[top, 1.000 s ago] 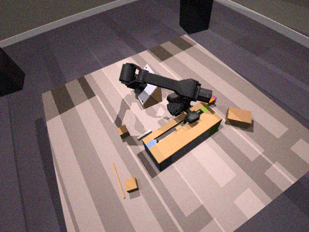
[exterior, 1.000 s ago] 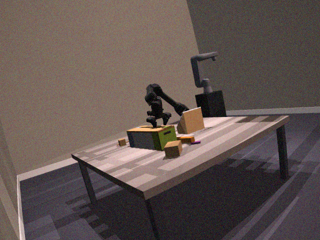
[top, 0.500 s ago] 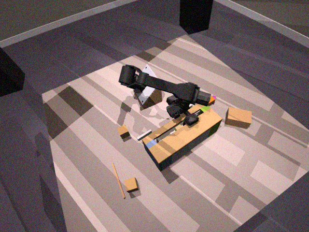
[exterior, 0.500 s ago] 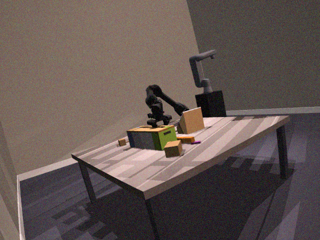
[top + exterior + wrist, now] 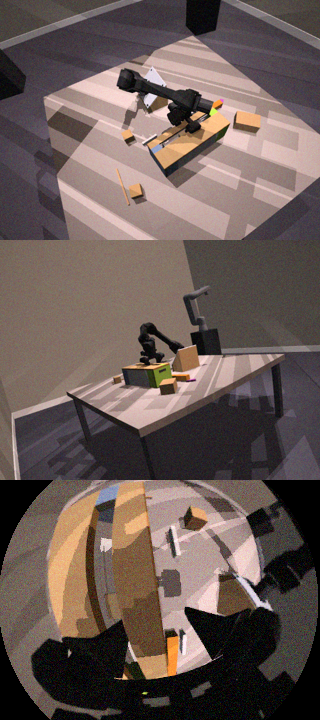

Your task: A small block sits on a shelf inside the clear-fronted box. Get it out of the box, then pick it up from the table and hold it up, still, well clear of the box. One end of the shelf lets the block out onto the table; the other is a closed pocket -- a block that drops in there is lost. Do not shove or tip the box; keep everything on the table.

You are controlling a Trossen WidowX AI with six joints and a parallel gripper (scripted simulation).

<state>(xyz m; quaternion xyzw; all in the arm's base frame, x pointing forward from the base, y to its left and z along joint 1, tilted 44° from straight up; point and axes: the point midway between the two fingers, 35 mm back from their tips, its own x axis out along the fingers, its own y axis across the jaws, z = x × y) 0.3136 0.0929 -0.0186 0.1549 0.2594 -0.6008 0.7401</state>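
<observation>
The tan block is 5 cm ahead of my gripper tip and 1 cm to the right of it. Also, from my gripper tip: long box (3 cm ahead, 2 cm below); then thin stick (15 cm ahead, 37 cm to the right, 8 cm below).
</observation>
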